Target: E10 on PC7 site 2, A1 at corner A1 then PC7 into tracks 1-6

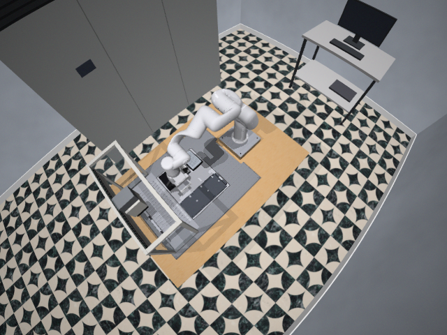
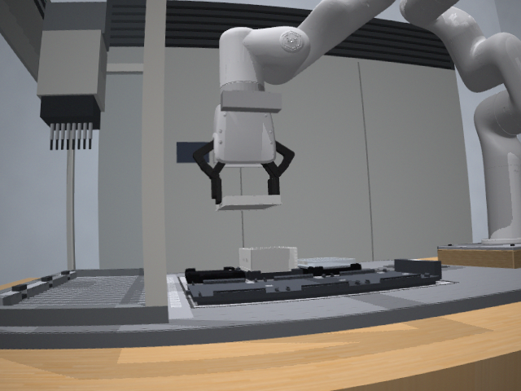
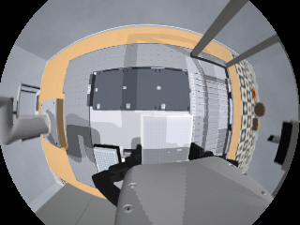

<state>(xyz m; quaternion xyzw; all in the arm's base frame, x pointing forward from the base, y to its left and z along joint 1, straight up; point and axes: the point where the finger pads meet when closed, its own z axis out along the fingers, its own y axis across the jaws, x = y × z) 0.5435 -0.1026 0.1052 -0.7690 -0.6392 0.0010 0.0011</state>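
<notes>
The carrier PC7 is 15 cm to the left of my hand, 12 cm below it and 3 cm behind it. Round my hand: plate E01 (19 cm behind, 12 cm below, 9 cm to the right); then black plate nest (14 cm below, 12 cm to the right, 2 cm ahead); then instrument frame post (26 cm to the left, 19 cm ahead, 11 cm above).
</notes>
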